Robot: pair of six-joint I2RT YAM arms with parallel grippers.
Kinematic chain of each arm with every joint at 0, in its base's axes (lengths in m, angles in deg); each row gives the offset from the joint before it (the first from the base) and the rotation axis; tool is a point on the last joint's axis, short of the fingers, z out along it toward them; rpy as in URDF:
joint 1: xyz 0 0 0.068 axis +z
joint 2: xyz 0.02 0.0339 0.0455 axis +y
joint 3: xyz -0.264 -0.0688 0 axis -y
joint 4: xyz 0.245 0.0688 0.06 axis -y
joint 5: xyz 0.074 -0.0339 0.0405 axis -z
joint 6: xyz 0.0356 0 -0.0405 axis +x
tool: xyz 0 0 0 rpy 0 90 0
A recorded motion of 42 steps. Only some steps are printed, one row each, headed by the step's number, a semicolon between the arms.
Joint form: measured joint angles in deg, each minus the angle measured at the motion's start. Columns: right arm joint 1, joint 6, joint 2, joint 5, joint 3, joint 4; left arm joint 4, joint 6, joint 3, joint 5, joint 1, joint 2.
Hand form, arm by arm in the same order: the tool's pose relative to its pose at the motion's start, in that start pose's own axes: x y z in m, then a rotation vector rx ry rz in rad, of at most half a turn. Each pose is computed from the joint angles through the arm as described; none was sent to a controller.
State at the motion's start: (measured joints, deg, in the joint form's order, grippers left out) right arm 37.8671 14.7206 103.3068 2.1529 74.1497 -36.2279; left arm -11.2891 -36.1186 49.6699 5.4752 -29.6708 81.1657
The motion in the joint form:
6: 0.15 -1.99 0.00 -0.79 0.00 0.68; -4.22 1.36 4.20 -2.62 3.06 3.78
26: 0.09 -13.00 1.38 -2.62 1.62 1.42; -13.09 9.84 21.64 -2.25 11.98 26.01
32: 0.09 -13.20 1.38 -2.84 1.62 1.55; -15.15 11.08 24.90 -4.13 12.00 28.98
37: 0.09 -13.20 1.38 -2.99 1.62 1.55; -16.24 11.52 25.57 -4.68 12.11 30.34
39: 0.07 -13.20 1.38 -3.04 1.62 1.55; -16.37 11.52 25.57 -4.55 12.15 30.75
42: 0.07 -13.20 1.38 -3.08 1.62 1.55; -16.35 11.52 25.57 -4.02 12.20 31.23
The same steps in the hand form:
6: -0.0009 0.0017 0.0000 -0.0173 -0.0081 -0.0367; -0.0173 0.0111 0.0083 -0.1049 0.0031 -0.0186
26: -0.0079 0.0045 0.0030 -0.0502 -0.0221 -0.2278; -0.0675 0.0618 0.0813 -0.2950 0.1604 -0.0168
32: -0.0081 0.0047 0.0030 -0.0543 -0.0239 -0.2313; -0.0728 0.0635 0.0916 -0.3363 0.1773 0.0045
37: -0.0081 0.0048 0.0030 -0.0569 -0.0235 -0.2314; -0.0708 0.0674 0.0969 -0.3585 0.2018 0.0079
39: -0.0081 0.0047 0.0030 -0.0576 -0.0234 -0.2311; -0.0694 0.0689 0.0989 -0.3608 0.2110 0.0057
42: -0.0081 0.0047 0.0030 -0.0583 -0.0233 -0.2311; -0.0680 0.0703 0.1013 -0.3562 0.2216 0.0022

